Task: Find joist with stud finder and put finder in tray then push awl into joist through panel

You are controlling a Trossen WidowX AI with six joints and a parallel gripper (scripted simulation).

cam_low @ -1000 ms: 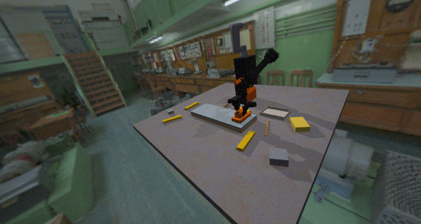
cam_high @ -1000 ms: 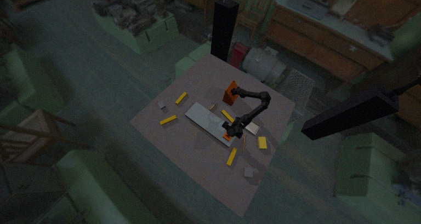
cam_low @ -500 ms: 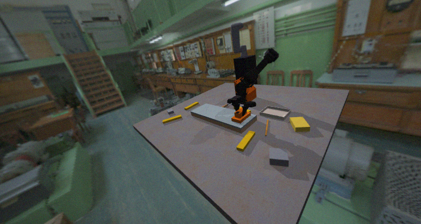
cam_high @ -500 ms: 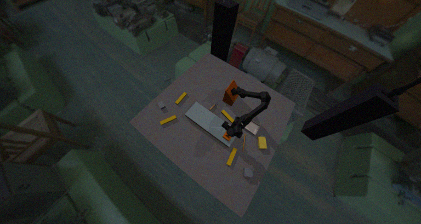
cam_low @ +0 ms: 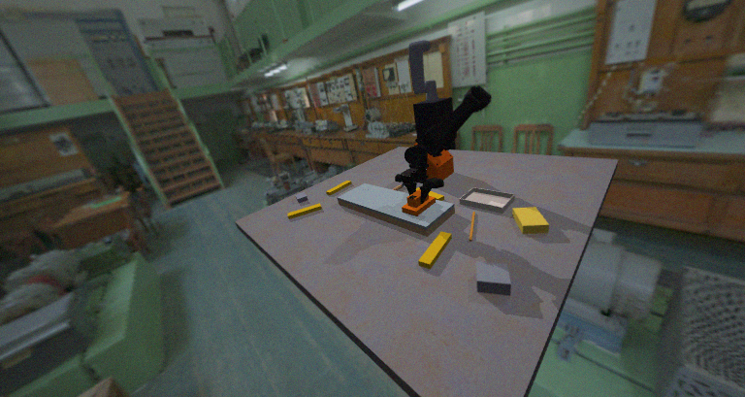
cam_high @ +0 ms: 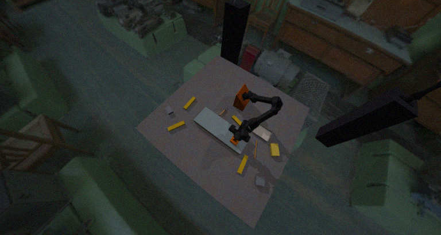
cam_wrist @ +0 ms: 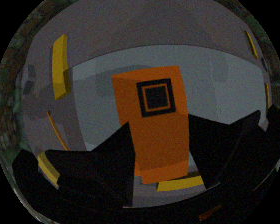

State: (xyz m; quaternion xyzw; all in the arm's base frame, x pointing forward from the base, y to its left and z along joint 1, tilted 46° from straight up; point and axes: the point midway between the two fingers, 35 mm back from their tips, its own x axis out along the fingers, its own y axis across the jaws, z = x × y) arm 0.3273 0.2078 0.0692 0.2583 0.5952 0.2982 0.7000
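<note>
The tray lies 240 mm behind my gripper tip, 140 mm to the left of it and 50 mm below it. From my gripper tip the other things lie so: stud finder: 10 mm ahead, 20 mm above; then thin orange stick: 60 mm behind, 190 mm to the left, 60 mm below; then awl: 160 mm behind, 270 mm to the right, 60 mm below.
</note>
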